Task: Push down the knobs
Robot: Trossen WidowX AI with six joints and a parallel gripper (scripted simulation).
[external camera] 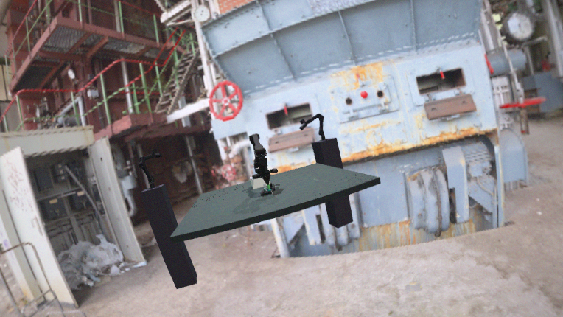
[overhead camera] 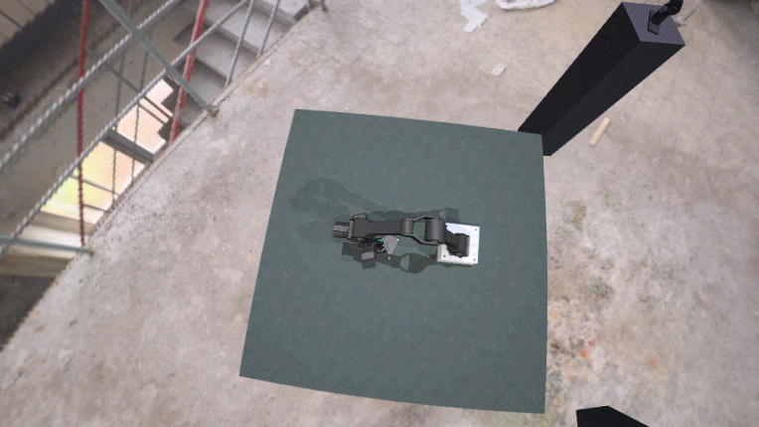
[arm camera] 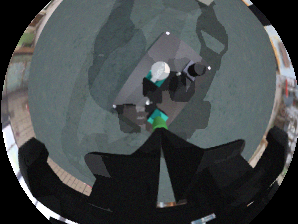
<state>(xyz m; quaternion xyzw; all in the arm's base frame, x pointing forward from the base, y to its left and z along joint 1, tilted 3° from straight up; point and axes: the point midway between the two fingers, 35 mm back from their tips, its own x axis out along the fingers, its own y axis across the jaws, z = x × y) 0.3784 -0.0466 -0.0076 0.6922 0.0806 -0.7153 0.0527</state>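
Right now my gripper tip is 10 mm above the green knob. From my gripper tip the other things lie so: white knob: 60 mm behind, 10 mm to the right, 10 mm below.
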